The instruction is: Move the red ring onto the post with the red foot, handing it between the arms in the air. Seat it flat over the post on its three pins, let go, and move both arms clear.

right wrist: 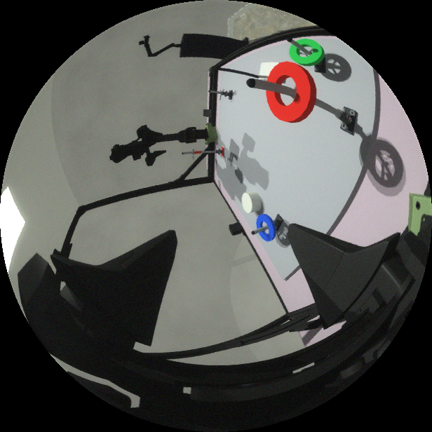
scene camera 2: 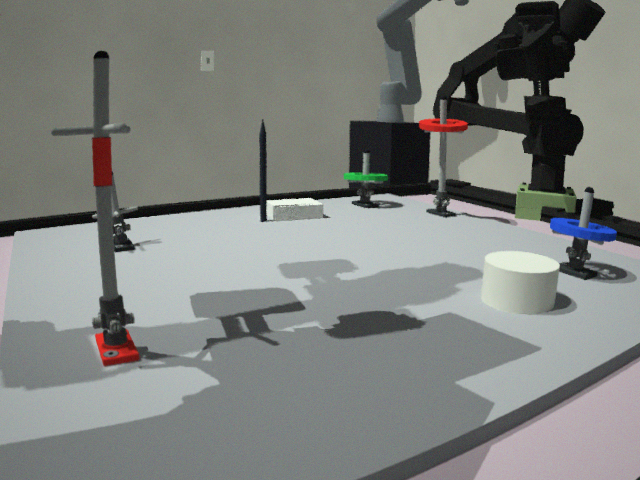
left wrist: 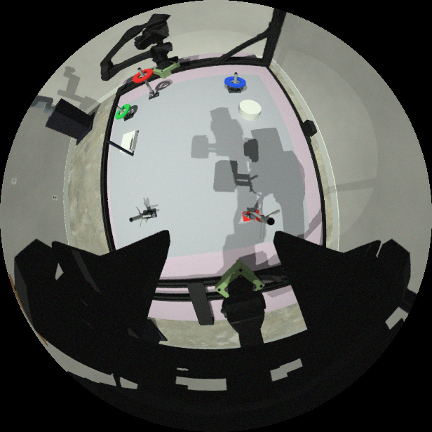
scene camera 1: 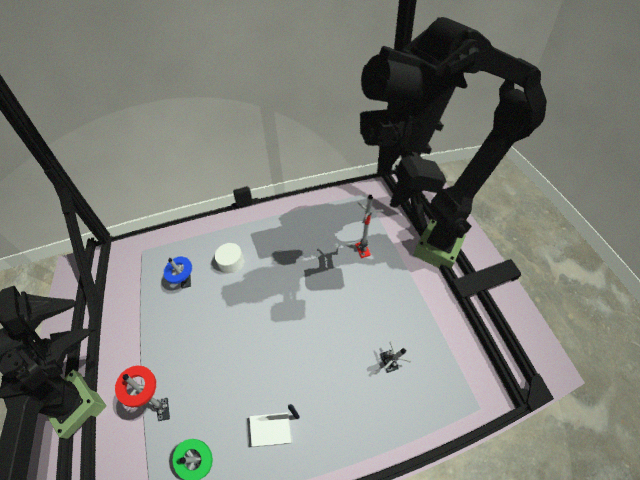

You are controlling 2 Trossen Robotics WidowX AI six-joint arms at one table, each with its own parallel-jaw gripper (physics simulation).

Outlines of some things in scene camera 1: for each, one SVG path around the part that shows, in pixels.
The left gripper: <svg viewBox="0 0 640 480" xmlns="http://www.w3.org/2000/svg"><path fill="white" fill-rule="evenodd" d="M410 104L398 104L395 110L374 110L360 113L360 134L365 144L379 146L378 177L383 177L402 153L405 157L400 160L398 170L394 170L398 179L390 202L390 207L394 208L422 191L439 194L446 183L445 176L436 162L422 159L420 156L422 153L430 154L432 148L428 143L435 130L442 130L444 126L440 122L442 116L427 114Z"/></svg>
The right gripper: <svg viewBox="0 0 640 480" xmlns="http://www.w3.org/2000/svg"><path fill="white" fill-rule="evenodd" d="M11 286L0 291L0 324L4 327L0 329L0 372L7 378L16 376L25 386L34 391L49 377L54 378L63 374L62 367L64 366L63 362L66 355L89 336L91 332L89 328L52 333L50 334L51 339L41 339L35 332L39 324L50 317L75 307L75 300L31 295L25 291L22 291L20 295L16 287Z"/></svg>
A red ring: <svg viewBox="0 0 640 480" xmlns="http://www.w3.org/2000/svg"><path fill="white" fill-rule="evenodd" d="M144 366L137 365L127 368L120 374L115 384L116 397L122 404L134 408L146 404L155 393L155 376ZM124 374L128 374L131 378L142 377L144 379L145 386L141 393L134 396L127 393L128 383L123 380Z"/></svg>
A white block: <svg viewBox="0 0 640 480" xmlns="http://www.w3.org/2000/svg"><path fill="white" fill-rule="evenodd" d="M289 414L279 413L250 416L252 447L292 443Z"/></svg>
